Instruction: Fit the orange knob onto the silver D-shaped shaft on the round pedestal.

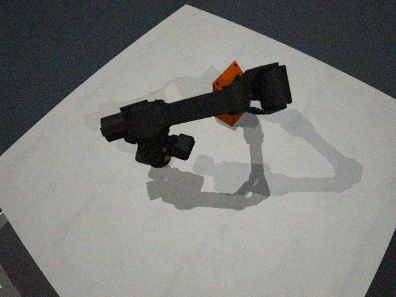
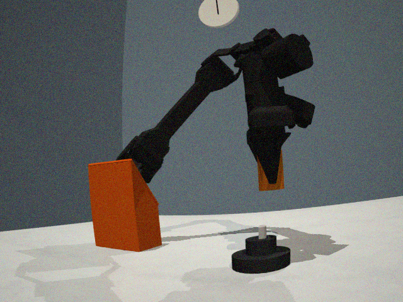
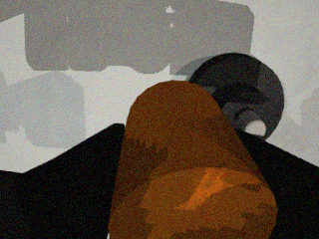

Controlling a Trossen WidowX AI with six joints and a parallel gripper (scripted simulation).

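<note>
Now: the round dark pedestal 9 cm below my gripper tip, 6 cm to the right of it and 1 cm behind it. The rest, counted from my gripper tip: orange knob (3 cm above).
</note>
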